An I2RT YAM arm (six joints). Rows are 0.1 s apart.
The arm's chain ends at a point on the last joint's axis. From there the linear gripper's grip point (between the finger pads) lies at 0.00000 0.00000 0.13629 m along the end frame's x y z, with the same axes.
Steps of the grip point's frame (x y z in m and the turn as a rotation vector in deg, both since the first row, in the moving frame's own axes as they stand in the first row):
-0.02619 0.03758 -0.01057 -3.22 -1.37 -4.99
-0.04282 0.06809 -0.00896 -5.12 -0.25 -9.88
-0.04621 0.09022 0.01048 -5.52 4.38 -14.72
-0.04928 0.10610 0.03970 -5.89 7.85 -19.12
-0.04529 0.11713 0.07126 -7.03 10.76 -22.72
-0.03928 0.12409 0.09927 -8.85 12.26 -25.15
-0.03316 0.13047 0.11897 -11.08 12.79 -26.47
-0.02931 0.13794 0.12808 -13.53 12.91 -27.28
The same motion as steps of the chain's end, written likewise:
-0.02327 0.02979 -0.01032 -3.22 -1.37 -4.99
-0.04328 0.05594 -0.00842 -5.12 -0.25 -9.88
-0.05816 0.07860 0.01150 -5.52 4.38 -14.72
-0.06983 0.09549 0.04168 -5.89 7.85 -19.12
-0.07327 0.10597 0.07463 -7.03 10.76 -22.72
-0.07170 0.11021 0.10391 -8.85 12.26 -25.15
-0.06802 0.11227 0.12477 -11.08 12.79 -26.47
-0.06579 0.11462 0.13514 -13.53 12.91 -27.28

